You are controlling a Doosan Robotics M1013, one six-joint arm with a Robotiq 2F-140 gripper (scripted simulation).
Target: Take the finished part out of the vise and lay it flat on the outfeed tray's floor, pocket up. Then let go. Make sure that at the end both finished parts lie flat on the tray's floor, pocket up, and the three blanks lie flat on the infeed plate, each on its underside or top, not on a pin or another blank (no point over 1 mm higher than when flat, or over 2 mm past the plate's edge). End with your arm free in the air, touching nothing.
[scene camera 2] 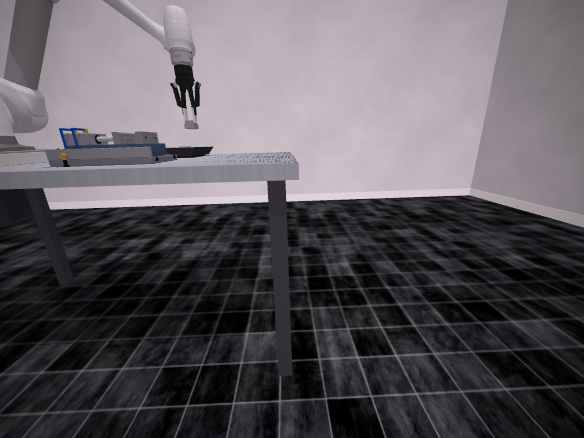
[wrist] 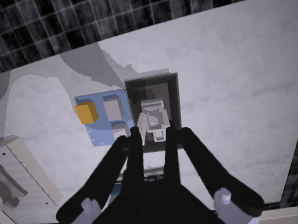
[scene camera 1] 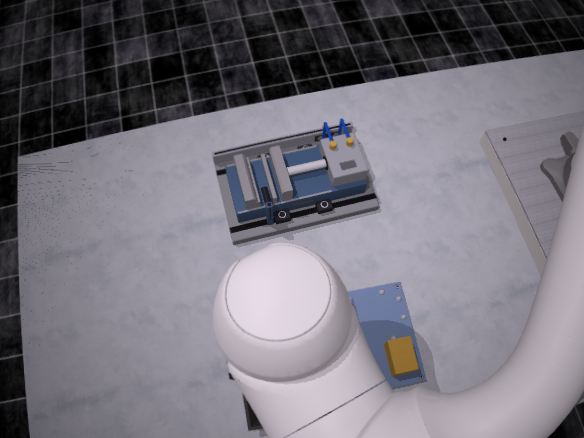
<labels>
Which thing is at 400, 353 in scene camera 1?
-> An orange block.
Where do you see a blue plate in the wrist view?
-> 101, 130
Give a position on a blue plate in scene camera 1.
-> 379, 315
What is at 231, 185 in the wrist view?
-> My gripper.
</labels>
